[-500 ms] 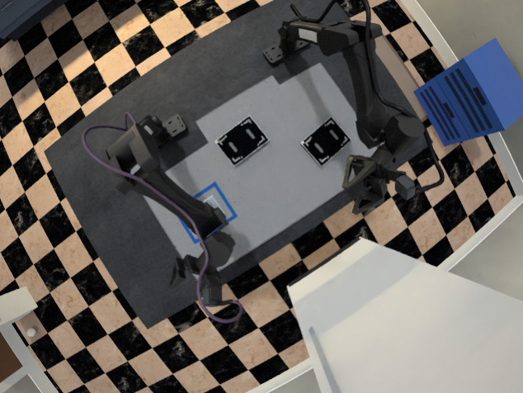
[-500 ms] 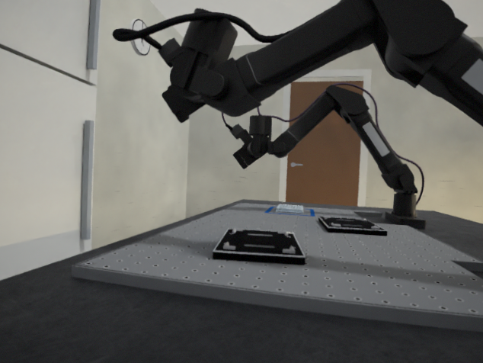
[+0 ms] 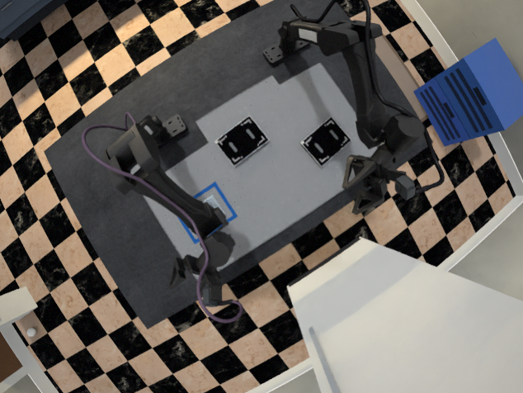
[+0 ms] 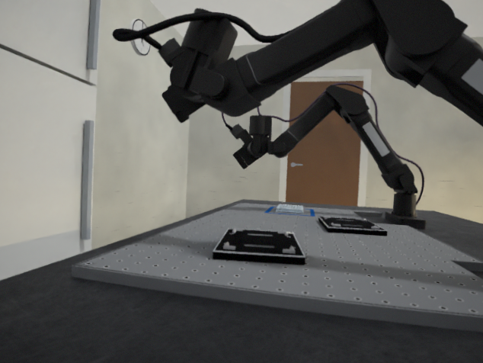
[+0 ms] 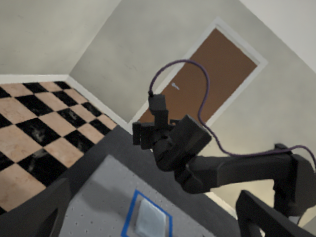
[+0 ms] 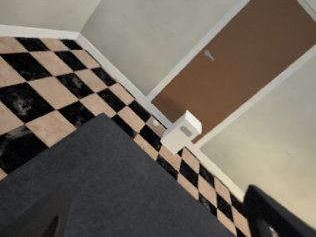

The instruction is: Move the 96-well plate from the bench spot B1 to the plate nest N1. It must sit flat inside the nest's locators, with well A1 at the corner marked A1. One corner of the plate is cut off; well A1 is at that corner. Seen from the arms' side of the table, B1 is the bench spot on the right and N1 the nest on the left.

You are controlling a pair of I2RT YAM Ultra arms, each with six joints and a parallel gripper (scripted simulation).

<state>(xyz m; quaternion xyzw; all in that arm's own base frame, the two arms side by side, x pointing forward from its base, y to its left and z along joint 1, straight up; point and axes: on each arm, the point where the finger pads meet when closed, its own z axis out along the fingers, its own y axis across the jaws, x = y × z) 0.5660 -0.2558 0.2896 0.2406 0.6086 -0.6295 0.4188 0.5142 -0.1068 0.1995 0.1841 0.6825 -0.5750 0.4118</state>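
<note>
My right hand is 190 mm above the clear 96-well plate, 150 mm past it and 130 mm to the right of it.
</note>
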